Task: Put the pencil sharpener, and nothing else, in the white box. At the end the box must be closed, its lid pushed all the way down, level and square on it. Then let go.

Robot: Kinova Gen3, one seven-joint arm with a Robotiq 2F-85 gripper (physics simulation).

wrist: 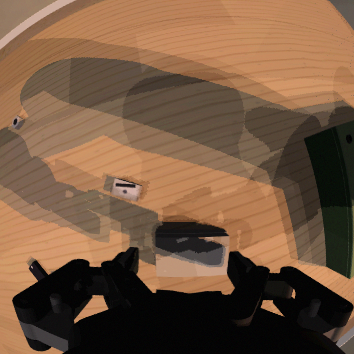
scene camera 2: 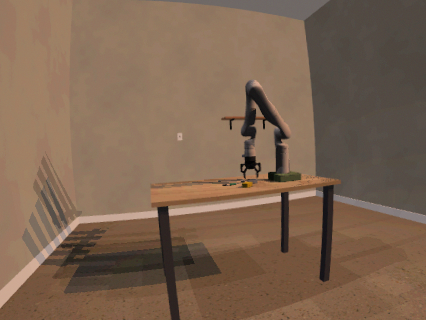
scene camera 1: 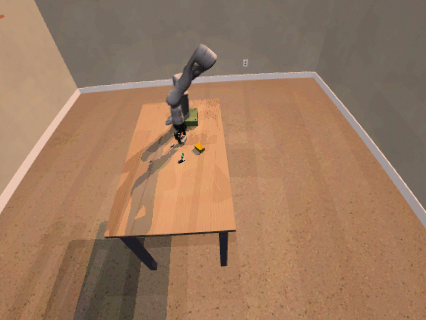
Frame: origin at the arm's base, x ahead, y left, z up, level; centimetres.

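Where they show: gripper, fingertip midpoint: (wrist: 183, 261) (scene camera 2: 251, 178) (scene camera 1: 182, 138); arm's base, link origin: (scene camera 2: 282, 172) (scene camera 1: 184, 115).
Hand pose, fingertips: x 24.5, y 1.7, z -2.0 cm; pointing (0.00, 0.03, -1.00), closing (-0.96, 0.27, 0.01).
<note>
Things, the pixels of their centre, and the offset from my fingertips.
- white box, body centre: (wrist: 191, 252) dx -0.8, dy +0.1, dz -1.9 cm
- small whitish block, body centre: (wrist: 126, 189) dx +3.9, dy -6.8, dz -2.6 cm
- yellow block, body centre: (scene camera 2: 247, 183) (scene camera 1: 199, 147) dx +7.0, dy +12.4, dz -1.3 cm
- small green object, body centre: (scene camera 1: 182, 155) dx +13.4, dy +1.8, dz -2.6 cm
- dark stick, body centre: (wrist: 41, 276) dx +18.2, dy +1.7, dz -2.8 cm
- small piece with a round hole, body centre: (wrist: 16, 122) dx +18.2, dy -18.6, dz -2.7 cm
The white box (wrist: 192, 270) stands on the table under my gripper. A flat top, partly in shadow, shows in the wrist view and looks like its lid, lying about level; whether it is fully seated I cannot tell. The inside is hidden. My gripper (wrist: 183, 261) (scene camera 2: 251, 175) is open and empty, its fingertips apart, one towards each side of the box and above the table. A small whitish block (wrist: 126, 189) with a black slot and a dark dot, which looks like the pencil sharpener, lies on the table up and left of the box in the wrist view.
A green block (wrist: 337, 220) (scene camera 1: 192, 118) (scene camera 2: 285, 176) stands at the arm's base. A yellow block (scene camera 1: 199, 148) (scene camera 2: 247, 184) and a small green object (scene camera 1: 183, 155) lie nearby. A dark stick (wrist: 36, 268) and a small piece with a round hole (wrist: 17, 122) lie left in the wrist view.
</note>
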